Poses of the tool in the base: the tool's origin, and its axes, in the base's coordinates. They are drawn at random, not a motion.
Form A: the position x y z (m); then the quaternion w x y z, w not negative.
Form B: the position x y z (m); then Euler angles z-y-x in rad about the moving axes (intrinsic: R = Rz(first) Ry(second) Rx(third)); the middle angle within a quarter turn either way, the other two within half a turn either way. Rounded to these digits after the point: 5 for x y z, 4 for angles.
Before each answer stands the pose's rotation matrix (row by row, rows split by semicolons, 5 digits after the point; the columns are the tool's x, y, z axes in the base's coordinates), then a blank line. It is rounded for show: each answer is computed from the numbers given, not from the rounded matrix.
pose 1, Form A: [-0.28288 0.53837 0.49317 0.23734 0.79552 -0.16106 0.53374]
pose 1, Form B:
0.37836 -0.50961 0.77275; -0.00290 -0.83546 -0.54955; 0.92565 0.20569 -0.31758

[-0.28288 0.53837 0.49317 -0.0077 -1.1828 2.5669]
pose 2, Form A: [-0.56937 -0.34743 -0.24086 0.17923 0.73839 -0.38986 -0.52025]
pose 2, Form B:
0.15469 -0.38925 -0.90805; -0.76223 -0.63177 0.14097; -0.62855 0.67034 -0.39443

[-0.56937 -0.34743 -0.24086 -1.3706 0.6797 2.1026]
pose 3, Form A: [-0.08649 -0.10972 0.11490 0.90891 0.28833 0.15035 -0.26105]
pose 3, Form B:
0.81850 0.56124 0.12277; -0.38784 0.69744 -0.60263; -0.42384 0.44563 0.78852

[-0.08649 -0.10972 0.11490 -0.4425 0.4377 0.5144]
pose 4, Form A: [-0.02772 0.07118 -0.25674 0.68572 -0.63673 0.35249 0.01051]
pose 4, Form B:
0.75128 -0.46330 0.47004; -0.43447 0.18893 0.88065; -0.49680 -0.86583 -0.05935

[-0.02772 0.07118 -0.25674 -0.5243 0.5199 -1.6392]
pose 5, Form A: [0.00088 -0.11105 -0.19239 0.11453 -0.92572 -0.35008 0.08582]
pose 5, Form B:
0.74016 0.62850 -0.23908; 0.66781 -0.72865 0.15196; -0.07870 -0.27213 -0.95904

[0.00088 -0.11105 -0.19239 0.7341 0.0788 -2.8651]
